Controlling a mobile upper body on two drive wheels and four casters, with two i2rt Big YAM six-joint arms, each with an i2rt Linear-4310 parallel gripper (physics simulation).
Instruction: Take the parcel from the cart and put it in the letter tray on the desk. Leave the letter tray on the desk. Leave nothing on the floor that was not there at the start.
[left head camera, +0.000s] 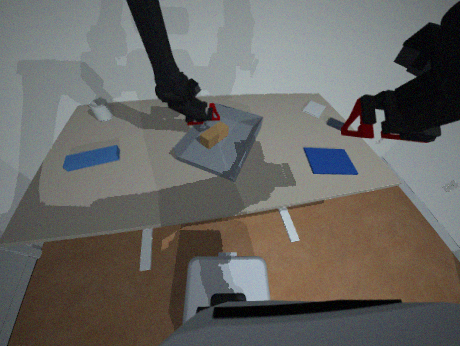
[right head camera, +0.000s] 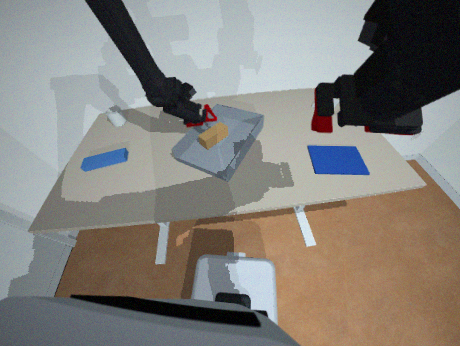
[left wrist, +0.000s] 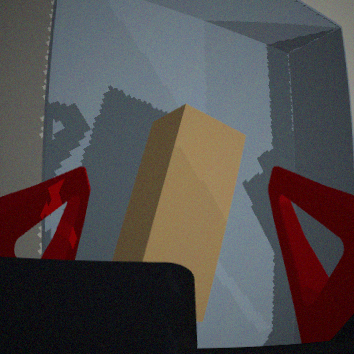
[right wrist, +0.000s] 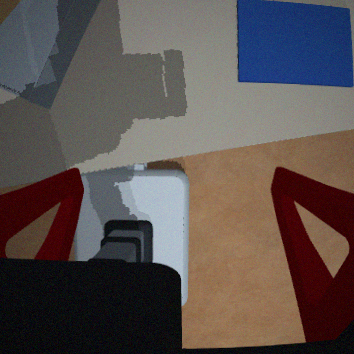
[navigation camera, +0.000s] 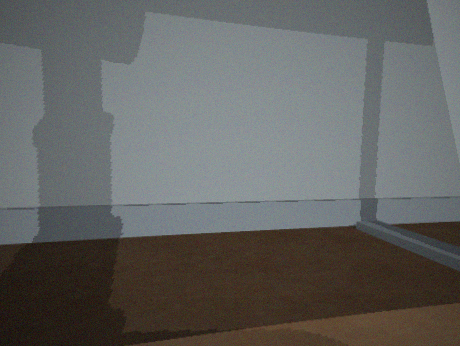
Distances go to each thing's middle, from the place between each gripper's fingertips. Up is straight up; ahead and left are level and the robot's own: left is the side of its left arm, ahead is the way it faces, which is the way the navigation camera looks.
Right now my left hand is 3 cm past the brown parcel (left wrist: 177, 212), 2 cm to the left of it and 5 cm above it. From my left hand the other things lie so: grey letter tray (right head camera: 221, 160) 5 cm behind, 5 cm to the right, 5 cm below.
Now: right hand 310 mm short of the grey letter tray, 280 mm to the right of it and 300 mm above it. Round my right hand: brown parcel (330 mm ahead, 320 mm to the left, 300 mm below).
